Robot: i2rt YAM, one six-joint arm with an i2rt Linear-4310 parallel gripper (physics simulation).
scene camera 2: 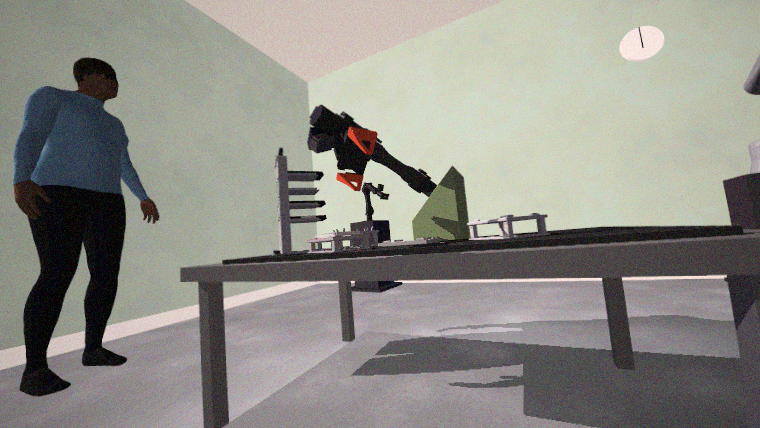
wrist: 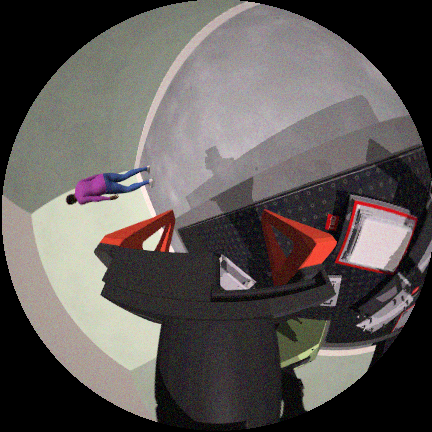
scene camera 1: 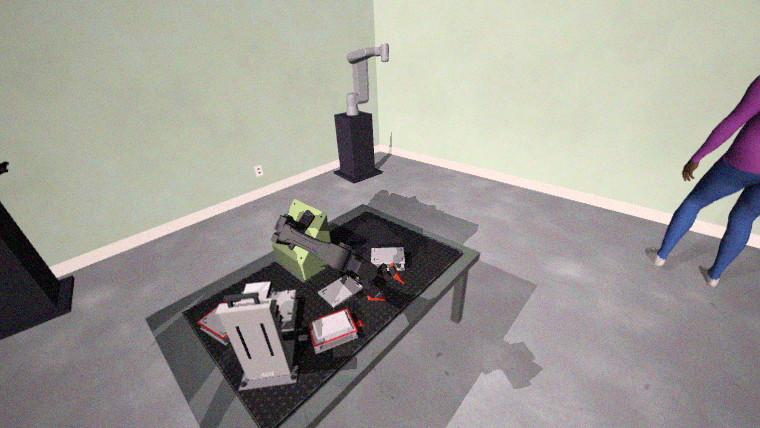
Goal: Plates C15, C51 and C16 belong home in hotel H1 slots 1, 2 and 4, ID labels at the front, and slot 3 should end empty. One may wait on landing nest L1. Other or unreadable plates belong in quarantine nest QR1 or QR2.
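Pixels of known places: gripper, fingertip midpoint: [scene camera 2: 363,173] [wrist: 217,214] [scene camera 1: 394,291]; arm's base, link origin: [scene camera 2: 439,195] [wrist: 283,368] [scene camera 1: 300,230].
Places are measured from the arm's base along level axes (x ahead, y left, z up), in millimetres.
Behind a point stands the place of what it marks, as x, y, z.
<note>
My gripper [scene camera 1: 387,287] {606, 68, -10} [scene camera 2: 356,160] {606, 68, -10} [wrist: 217,214] {606, 68, -10} is open, its orange fingers wide apart with no plate between them, high above the table. The pale hotel [scene camera 1: 256,340] {493, -397, 10} [scene camera 2: 283,207] {520, -335, -28} stands at one table end. In scene camera 2, its second shelf from the top [scene camera 2: 303,191] {434, -332, 33} looks light grey; the other shelves have dark edges. Whether plates lie in it is unclear. A white plate [scene camera 1: 333,324] {488, -137, -129} [wrist: 382,237] {500, -134, -129} lies on a red-rimmed nest [wrist: 347,232] {508, -66, -143}. Another red-rimmed nest [scene camera 1: 203,322] {128, -512, -142} is partly behind the hotel. No plate label is readable.
A grey raised nest [scene camera 1: 387,255] {308, 289, -134} [scene camera 2: 507,217] {402, 317, -134} stands beyond the gripper. A flat white panel [scene camera 1: 337,291] {313, -11, -171} lies between it and the red-rimmed nest. A green wedge-shaped mount [scene camera 1: 300,260] {104, -69, -89} [scene camera 2: 444,210] {107, 56, -73} [wrist: 305,340] {120, -25, -101} carries the arm. People stand away from the table [scene camera 2: 319,272] {656, -37, -221}.
</note>
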